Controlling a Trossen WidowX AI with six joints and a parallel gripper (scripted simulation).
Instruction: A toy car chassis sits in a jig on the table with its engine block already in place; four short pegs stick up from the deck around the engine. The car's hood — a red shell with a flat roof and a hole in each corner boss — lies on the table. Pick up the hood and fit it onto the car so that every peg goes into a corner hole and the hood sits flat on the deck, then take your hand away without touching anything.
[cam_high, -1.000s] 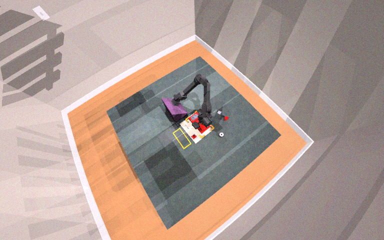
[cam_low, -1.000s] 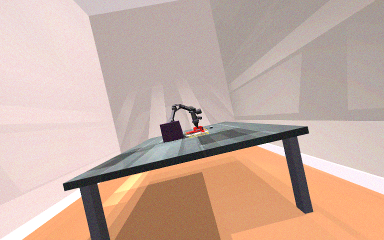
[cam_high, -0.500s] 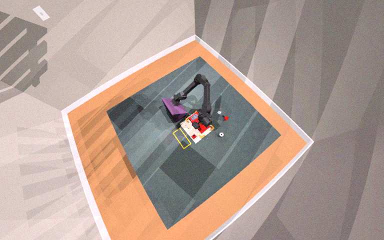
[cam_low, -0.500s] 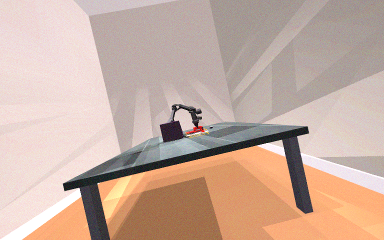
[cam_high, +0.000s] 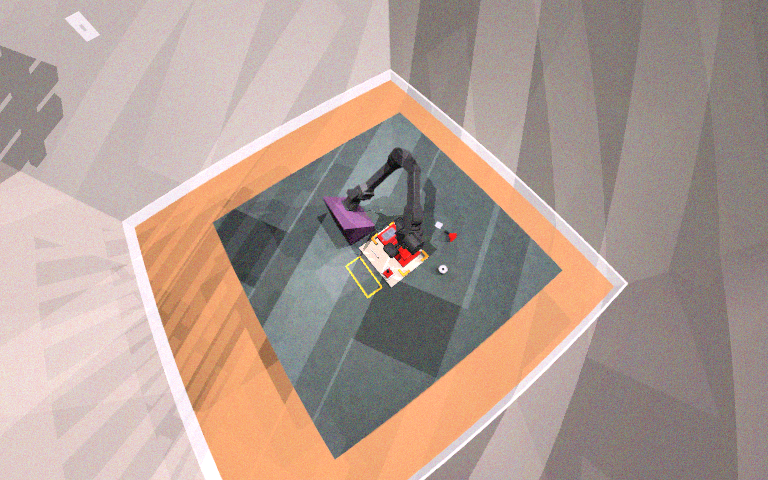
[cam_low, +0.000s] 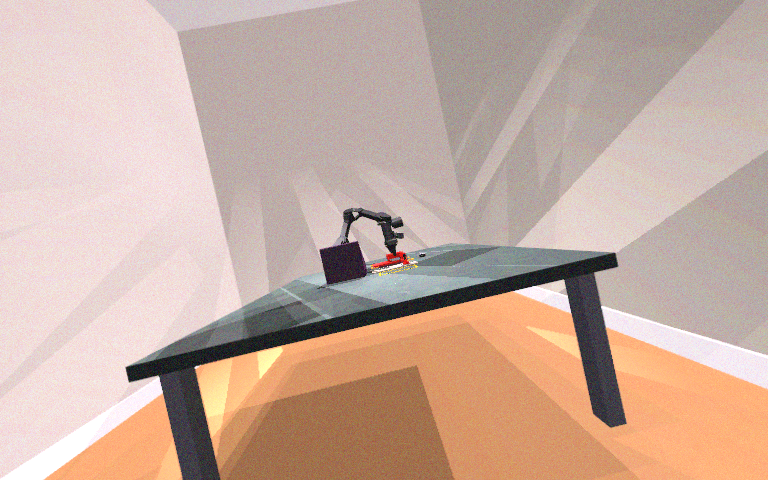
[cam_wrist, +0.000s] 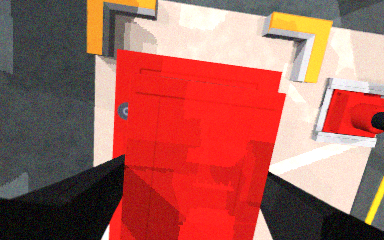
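Right now my gripper tip is 1 cm below the red hood. The rest, counted from my gripper tip: white jig plate: 4 cm below, 3 cm to the right, 2 cm behind.
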